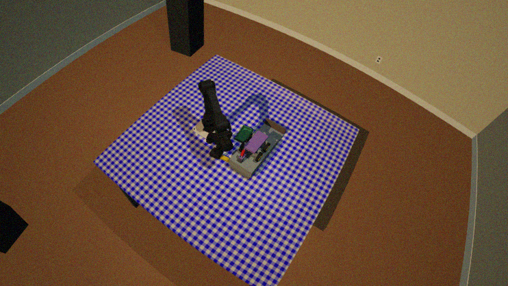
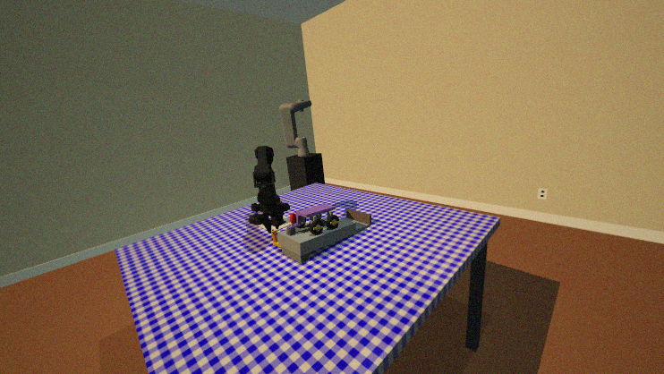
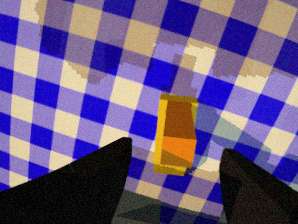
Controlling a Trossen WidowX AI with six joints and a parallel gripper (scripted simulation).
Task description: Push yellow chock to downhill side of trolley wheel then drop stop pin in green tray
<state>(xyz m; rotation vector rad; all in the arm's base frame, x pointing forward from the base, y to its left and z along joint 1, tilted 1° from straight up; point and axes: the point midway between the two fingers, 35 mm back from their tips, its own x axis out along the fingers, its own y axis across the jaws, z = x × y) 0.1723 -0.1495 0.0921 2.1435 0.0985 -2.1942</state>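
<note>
The yellow chock is 4 cm below my gripper tip and 2 cm ahead of it. Round my gripper tip: grey ramp 16 cm ahead, 11 cm to the left, 2 cm below; purple trolley 16 cm ahead, 10 cm to the left, 5 cm above; red-headed stop pin 13 cm ahead, 7 cm above.
</note>
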